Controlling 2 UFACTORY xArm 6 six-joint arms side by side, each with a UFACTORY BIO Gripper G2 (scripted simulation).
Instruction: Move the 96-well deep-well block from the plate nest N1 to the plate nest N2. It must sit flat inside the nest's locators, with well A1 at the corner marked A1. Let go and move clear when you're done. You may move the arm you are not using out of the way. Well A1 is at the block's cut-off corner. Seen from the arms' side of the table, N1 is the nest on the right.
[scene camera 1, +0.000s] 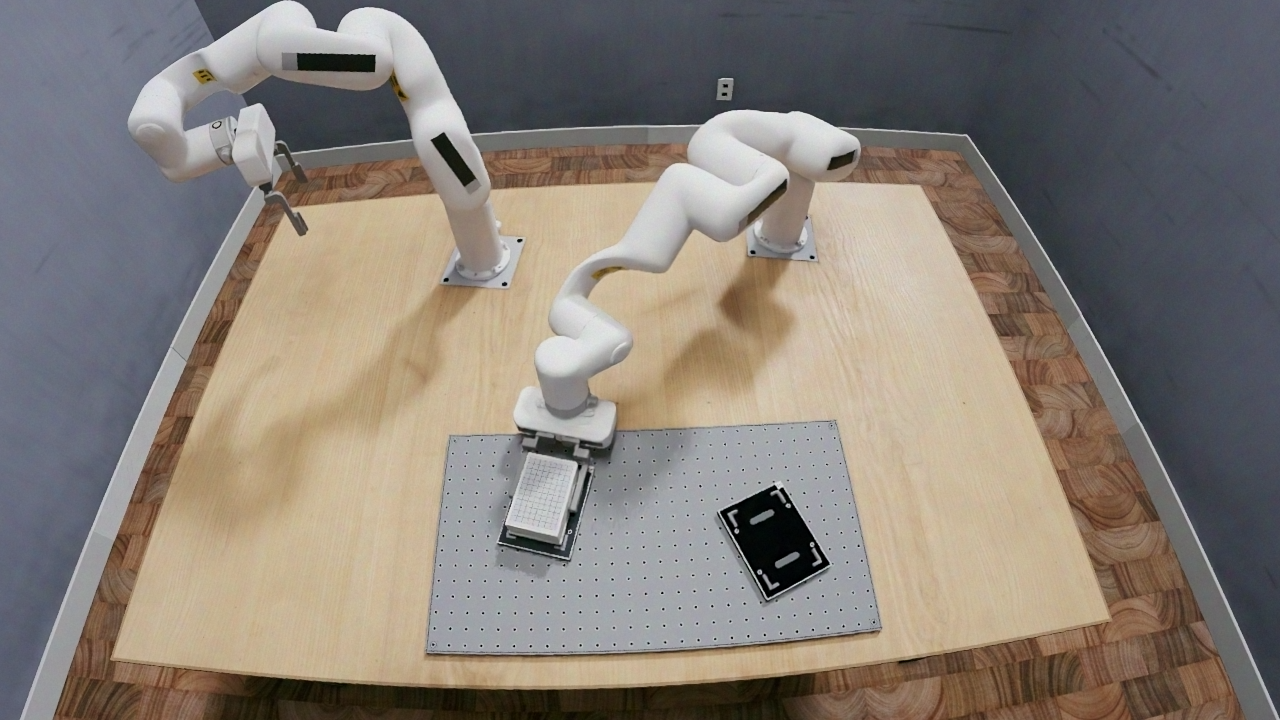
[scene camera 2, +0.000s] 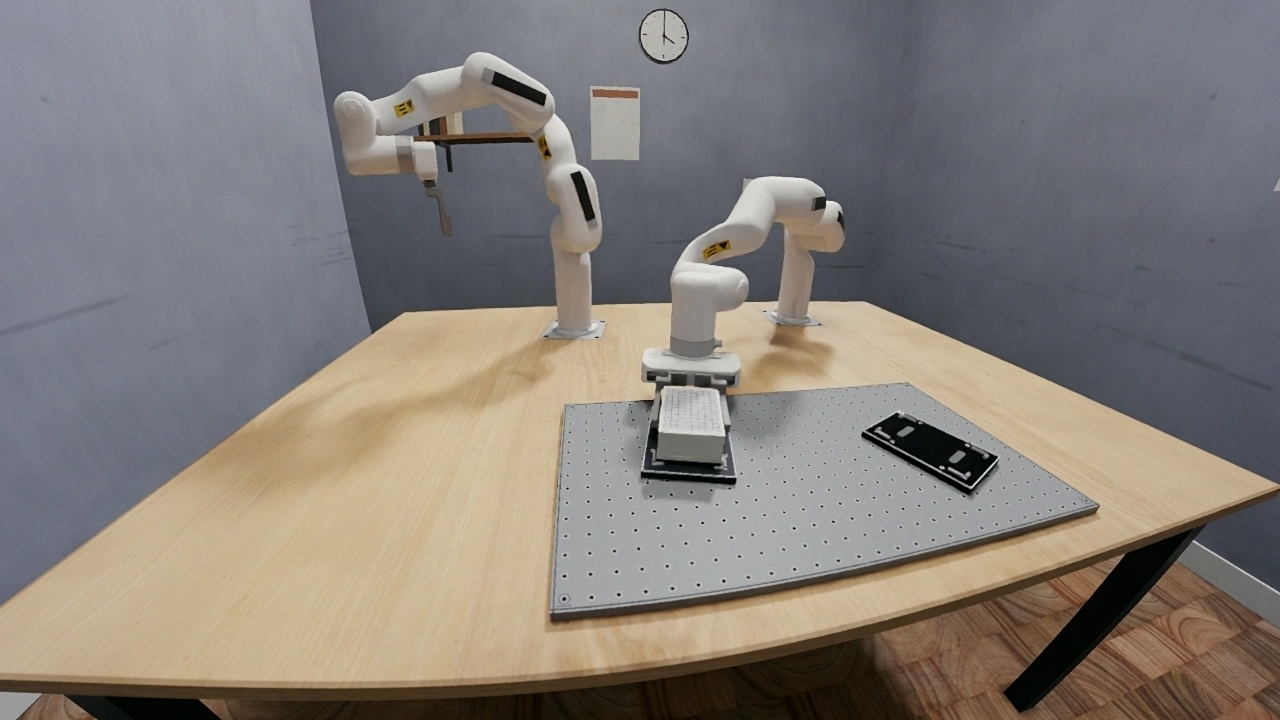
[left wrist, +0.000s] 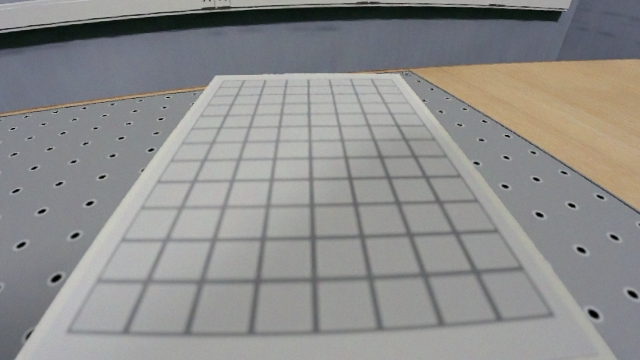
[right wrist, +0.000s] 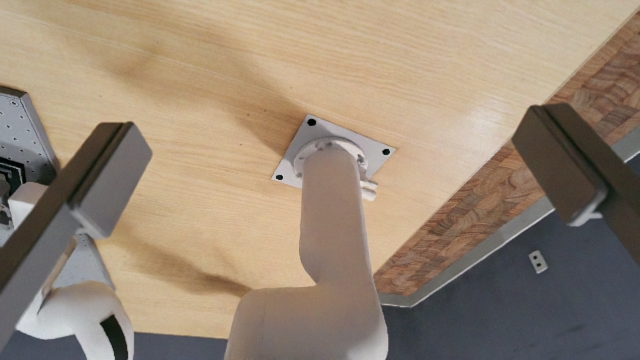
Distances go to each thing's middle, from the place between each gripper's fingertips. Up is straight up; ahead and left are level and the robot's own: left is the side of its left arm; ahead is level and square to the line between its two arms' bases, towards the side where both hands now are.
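Labels:
The black nest N2 (scene camera 1: 762, 544) is 110 mm ahead of my left hand, 350 mm to the left of it and 30 mm below it; by its middle, the black nest N2 is nearer to my left hand than to my right hand. I find the white deep-well block (scene camera 1: 539, 511) 10 mm ahead of my left hand. As for the nest N1 (scene camera 2: 705, 468), my left hand is 10 mm short of it and 30 mm above it.
The nest N1 is 280 mm below my right hand, 510 mm ahead of it and 420 mm to the left of it. The black nest N2, from my right hand, is 620 mm ahead, 770 mm to the left and 280 mm below, and going by their middles it is the farthest from my right hand of the things named here. With the white deep-well block, my right hand is 250 mm above it, 420 mm to the right of it and 510 mm short of it.

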